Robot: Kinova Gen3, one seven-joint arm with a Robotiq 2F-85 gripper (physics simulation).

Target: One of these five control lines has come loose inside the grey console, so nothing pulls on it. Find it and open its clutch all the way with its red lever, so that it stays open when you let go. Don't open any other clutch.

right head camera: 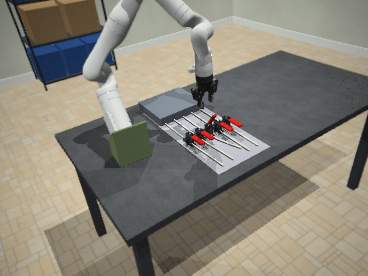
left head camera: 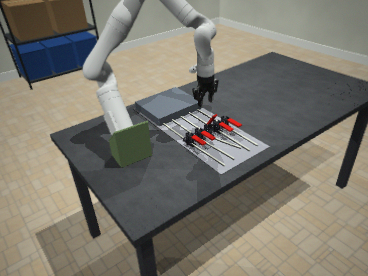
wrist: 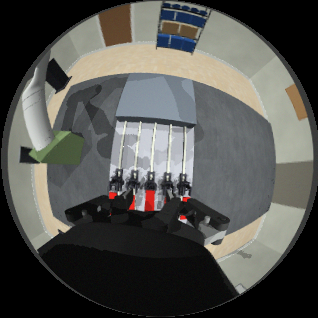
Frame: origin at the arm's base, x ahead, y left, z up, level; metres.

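Seen in the pictures: gripper, fingertip midpoint: (right head camera: 205,104) (left head camera: 205,104) (wrist: 148,194); arm's base, origin of the base link: (right head camera: 123,131) (left head camera: 124,131) (wrist: 44,141).
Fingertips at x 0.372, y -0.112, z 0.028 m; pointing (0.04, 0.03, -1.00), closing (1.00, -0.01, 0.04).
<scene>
Pixels of each thing's middle, then the offset from my fingertips to it. Level surfaces: height alone.
- grey console, body centre: (wrist: 158,94) (left head camera: 168,105) (right head camera: 170,105) dx +0.022, dy +0.317, dz -0.138 m
- pale plate, body centre: (wrist: 148,220) (right head camera: 228,148) (left head camera: 228,148) dx -0.009, dy -0.158, dz -0.161 m
- middle red lever, body centre: (wrist: 149,197) (right head camera: 211,125) (left head camera: 211,125) dx -0.001, dy -0.040, dz -0.097 m
- dark table, its level: dz -0.163 m
The grey console (left head camera: 167,106) (right head camera: 170,106) (wrist: 155,97) sits at the back of a pale plate (left head camera: 225,167) (right head camera: 223,168) (wrist: 161,145). Five pale lines run from it through black clutches with red levers. The middle red lever (left head camera: 212,119) (right head camera: 212,119) (wrist: 150,199) is tilted up at an angle. The outer red levers (left head camera: 198,140) (right head camera: 198,140) lie low, pointing away from the console. In the head views one line's front part runs askew. My gripper (left head camera: 205,101) (right head camera: 204,101) (wrist: 148,194) is open and empty, above the plate, between the middle lever and the console.
A green block (left head camera: 132,144) (right head camera: 131,144) (wrist: 65,149) stands at the arm's base on the dark table (left head camera: 115,200) (right head camera: 115,200) (wrist: 230,150). A shelf rack with blue bins (left head camera: 59,51) (right head camera: 70,56) stands on the floor behind.
</scene>
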